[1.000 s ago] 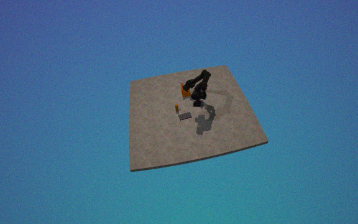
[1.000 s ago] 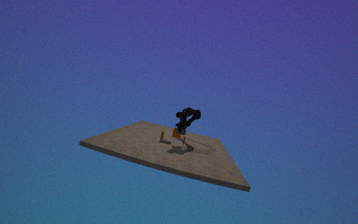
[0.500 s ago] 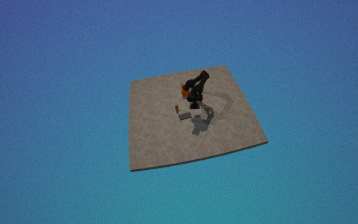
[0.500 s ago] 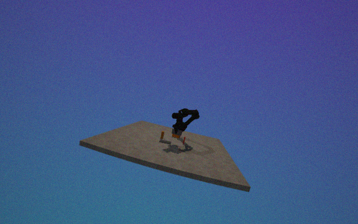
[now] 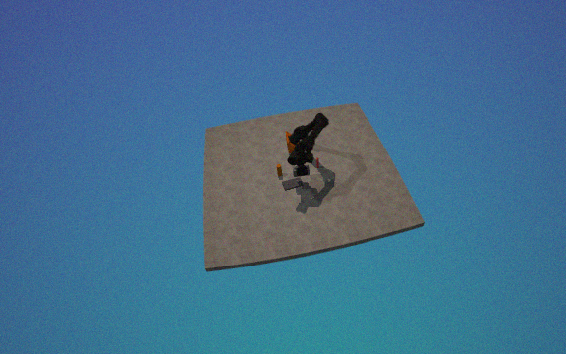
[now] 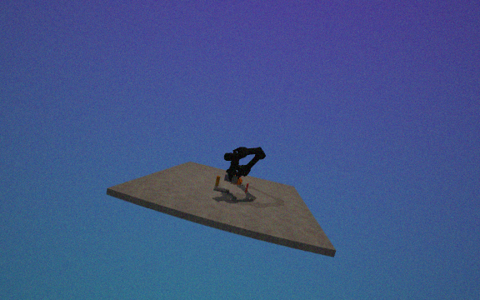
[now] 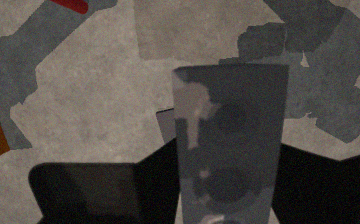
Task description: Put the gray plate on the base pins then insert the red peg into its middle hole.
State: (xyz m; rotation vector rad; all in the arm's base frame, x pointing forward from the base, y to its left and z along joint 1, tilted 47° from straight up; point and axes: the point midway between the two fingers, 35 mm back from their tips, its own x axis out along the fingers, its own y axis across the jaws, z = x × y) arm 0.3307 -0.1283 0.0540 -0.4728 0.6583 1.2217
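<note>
The base lies 20 mm behind my gripper tip, 60 mm to the right of it and 90 mm below it. The rest, counted from my gripper tip: orange peg 130 mm behind, 110 mm to the right, 60 mm below; red peg 100 mm behind, 140 mm to the left, 60 mm below; gray plate 30 mm above.
</note>
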